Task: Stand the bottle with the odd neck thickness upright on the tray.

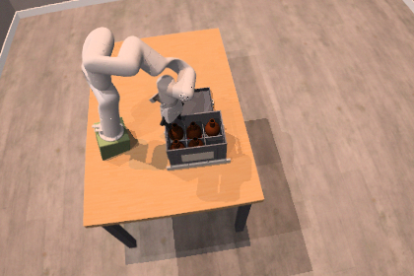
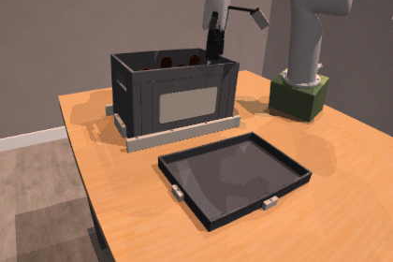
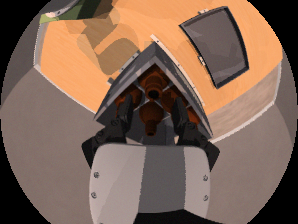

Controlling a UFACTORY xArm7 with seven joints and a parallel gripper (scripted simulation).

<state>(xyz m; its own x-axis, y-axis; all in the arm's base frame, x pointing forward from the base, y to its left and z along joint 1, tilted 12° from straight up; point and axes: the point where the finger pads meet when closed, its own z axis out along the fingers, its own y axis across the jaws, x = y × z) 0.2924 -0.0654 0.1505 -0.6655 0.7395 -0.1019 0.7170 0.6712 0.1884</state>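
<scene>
My hand is 12 cm above the crate, 9 cm short of it and 5 cm to the left of it. From my hand the other things lie so: dark tray: 22 cm to the left, 19 cm below, 9 cm ahead; glass bottle: 18 cm ahead, 11 cm below, 1 cm to the right.
</scene>
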